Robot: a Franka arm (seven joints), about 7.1 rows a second.
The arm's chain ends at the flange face. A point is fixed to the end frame.
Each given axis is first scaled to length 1.
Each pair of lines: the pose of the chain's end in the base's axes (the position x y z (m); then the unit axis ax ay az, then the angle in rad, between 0 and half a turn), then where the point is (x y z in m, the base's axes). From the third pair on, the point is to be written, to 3 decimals.
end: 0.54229 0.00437 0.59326 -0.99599 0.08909 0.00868 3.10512
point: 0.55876 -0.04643 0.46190
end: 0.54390 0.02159 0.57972 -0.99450 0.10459 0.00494 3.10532
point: 0.55967 -0.02986 0.44852
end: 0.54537 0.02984 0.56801 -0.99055 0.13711 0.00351 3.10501
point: 0.558 -0.023 0.437
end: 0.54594 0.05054 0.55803 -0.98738 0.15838 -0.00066 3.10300
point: 0.557 -0.002 0.427
